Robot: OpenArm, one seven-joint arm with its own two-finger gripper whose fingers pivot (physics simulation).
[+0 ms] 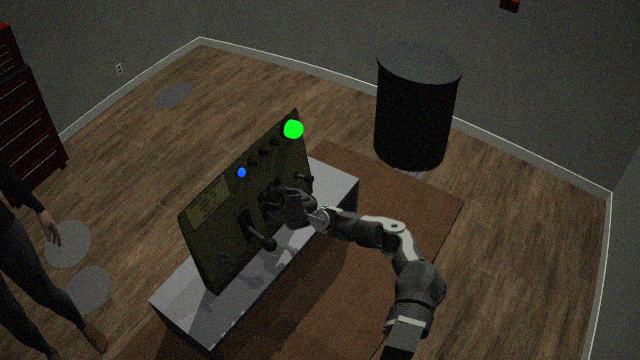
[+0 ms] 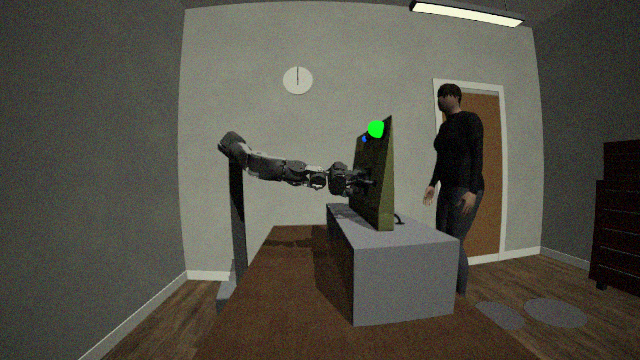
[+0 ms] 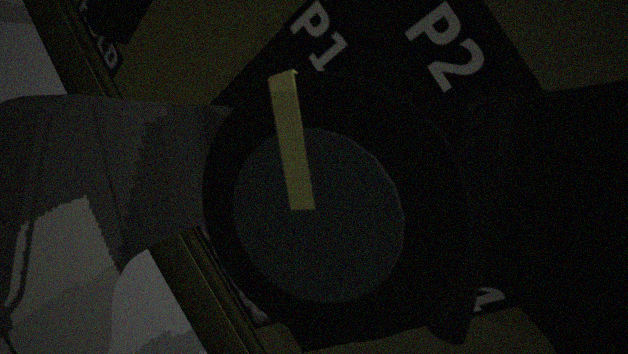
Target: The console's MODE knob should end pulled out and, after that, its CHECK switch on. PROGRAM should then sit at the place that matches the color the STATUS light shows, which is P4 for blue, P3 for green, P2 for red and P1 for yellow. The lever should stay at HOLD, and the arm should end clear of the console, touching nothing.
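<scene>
The olive console [image 1: 200, 250] [image 2: 386, 205] stands upright on a grey block. My gripper [image 1: 274, 201] [image 3: 333, 201] is shut on the round black PROGRAM knob [image 3: 320, 250], one finger on each side. The knob's yellow pointer [image 3: 292, 145] points nearest P1 [image 3: 320, 37], slightly to its left. P2 [image 3: 445, 47] shows; P3 is hidden and P4 mostly hidden. A large green light [image 1: 293, 129] [image 2: 376, 129] and a small blue light [image 1: 241, 172] [image 2: 364, 139] glow; their labels are unreadable. The ball-ended lever [image 1: 258, 234] sticks out left of my gripper. MODE and CHECK cannot be identified.
A dark stub handle [image 1: 304, 177] projects right of my gripper. The grey block [image 1: 175, 310] [image 2: 405, 285] stands on a brown mat [image 1: 430, 200] [image 2: 270, 290]. A person [image 2: 460, 145] stands behind the console. A black drum [image 1: 417, 115] stands farther back.
</scene>
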